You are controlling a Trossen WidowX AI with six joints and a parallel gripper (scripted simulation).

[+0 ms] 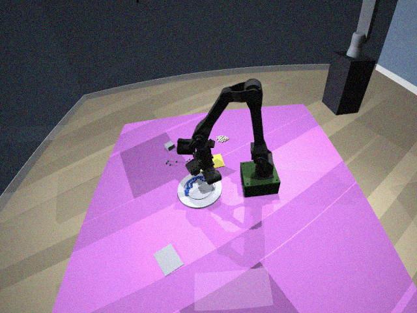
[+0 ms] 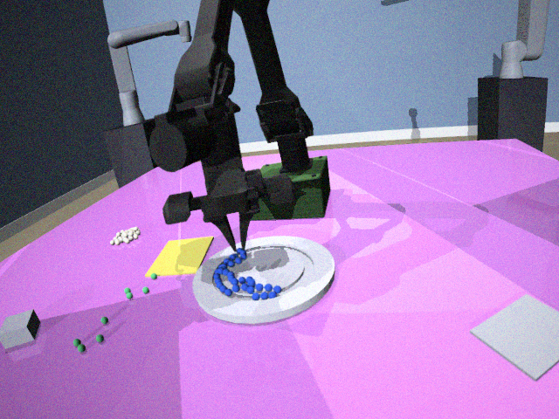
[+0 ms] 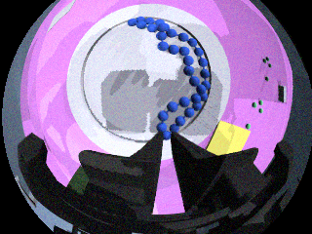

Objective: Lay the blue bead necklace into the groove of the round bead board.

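Right now my gripper tip is 5 cm short of the round white bead board, 4 cm to the right of it and 1 cm above it. From my gripper tip the other things lie so: yellow sheet 11 cm to the right, 2 cm below, 2 cm behind; grey tile 35 cm to the left, 19 cm ahead, 2 cm below; cube 28 cm to the right, 19 cm ahead, 1 cm below.
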